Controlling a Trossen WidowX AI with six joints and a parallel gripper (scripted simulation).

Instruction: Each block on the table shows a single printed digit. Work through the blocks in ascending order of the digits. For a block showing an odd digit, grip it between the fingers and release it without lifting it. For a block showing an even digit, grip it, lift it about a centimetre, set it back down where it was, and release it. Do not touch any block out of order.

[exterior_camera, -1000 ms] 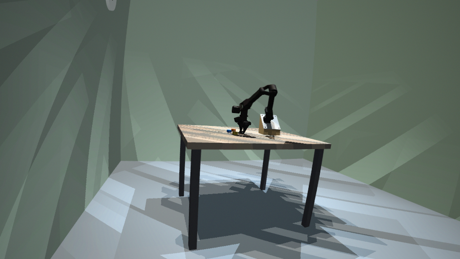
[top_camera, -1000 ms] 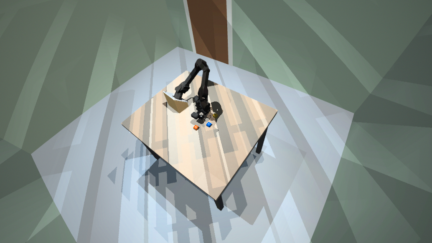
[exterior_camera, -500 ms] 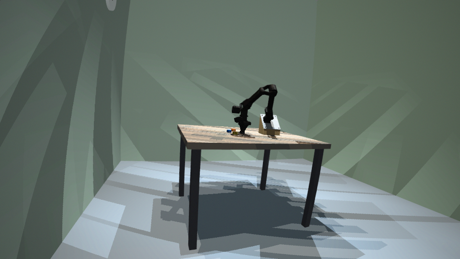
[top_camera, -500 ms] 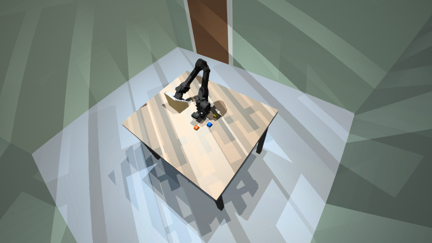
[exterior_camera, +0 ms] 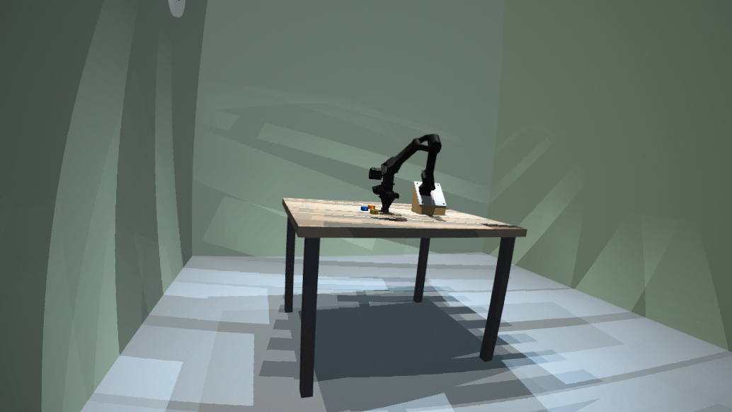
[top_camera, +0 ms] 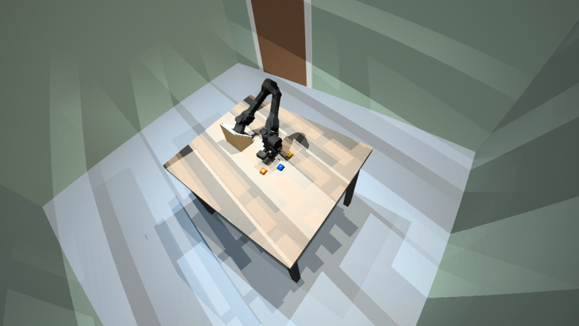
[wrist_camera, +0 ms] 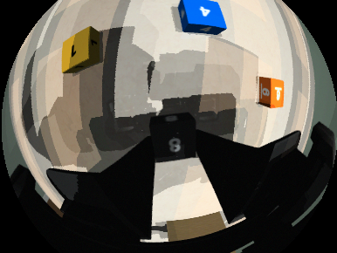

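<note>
My gripper tip is now 80 mm to the right of the yellow block and 80 mm short of it. The rest, counted from my gripper tip: black block (right at my gripper tip); then orange block (110 mm to the right, 50 mm ahead); then blue block (110 mm ahead, 20 mm to the right).
</note>
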